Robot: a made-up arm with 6 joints.
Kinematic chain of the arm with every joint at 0, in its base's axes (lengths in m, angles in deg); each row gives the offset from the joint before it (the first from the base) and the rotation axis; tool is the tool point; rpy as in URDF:
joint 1: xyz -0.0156 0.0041 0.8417 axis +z
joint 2: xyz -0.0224 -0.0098 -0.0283 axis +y
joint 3: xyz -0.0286 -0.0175 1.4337 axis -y
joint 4: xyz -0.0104 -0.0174 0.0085 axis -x
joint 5: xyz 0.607 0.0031 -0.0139 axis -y
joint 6: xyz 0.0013 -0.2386 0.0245 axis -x
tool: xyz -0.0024 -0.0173 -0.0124 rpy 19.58 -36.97 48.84
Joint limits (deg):
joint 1: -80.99..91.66
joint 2: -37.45..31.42
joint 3: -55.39..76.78
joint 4: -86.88..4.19
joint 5: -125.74..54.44
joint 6: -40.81..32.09
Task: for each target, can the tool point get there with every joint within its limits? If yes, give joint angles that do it. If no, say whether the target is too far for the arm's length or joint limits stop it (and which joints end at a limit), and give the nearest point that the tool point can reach.
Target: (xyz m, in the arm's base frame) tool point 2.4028 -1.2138 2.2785
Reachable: no: too far | nearest point 1.2041 -0.6101 2.1268 | short by 1.351 m
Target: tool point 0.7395 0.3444 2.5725
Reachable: yes | joints 44.65 13.08 54.66 -13.56 -102.10 10.51
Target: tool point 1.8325 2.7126 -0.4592
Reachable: no: too far | nearest point 0.6497 0.9791 1.5857 | short by 2.930 m
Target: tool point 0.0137 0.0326 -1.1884
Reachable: no: joint limits stop it (at a limit: joint 2, joint 4, joint 6) | nearest point 0.3923 0.4009 1.3974 | short by 2.639 m
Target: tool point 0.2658 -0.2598 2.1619
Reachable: yes | joints -6.26 -10.99 -0.67 -39.13 -106.00 12.58
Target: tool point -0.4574 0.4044 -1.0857
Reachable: no: joint limits stop it (at a limit: joint 1, joint 2, joint 4, joint 6) | nearest point 0.0056 0.6446 1.3872 | short by 2.527 m
